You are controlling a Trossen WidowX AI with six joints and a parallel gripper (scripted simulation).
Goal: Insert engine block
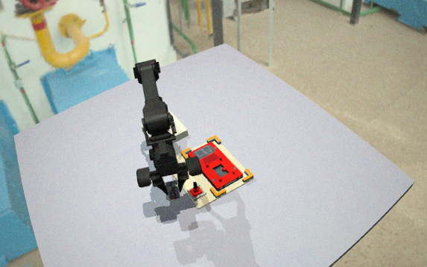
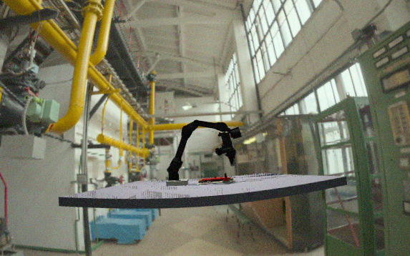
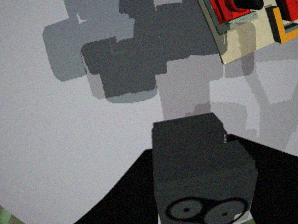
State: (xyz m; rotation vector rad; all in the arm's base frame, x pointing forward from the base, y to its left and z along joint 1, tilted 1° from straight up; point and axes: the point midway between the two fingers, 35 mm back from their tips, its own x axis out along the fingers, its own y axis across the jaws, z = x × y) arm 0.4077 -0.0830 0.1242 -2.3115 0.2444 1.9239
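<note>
The black peg lies 90 mm to the left of my gripper tip, 90 mm below it and 50 mm behind it. Also, from my gripper tip: engine block: 10 mm to the left, 10 mm above.
</note>
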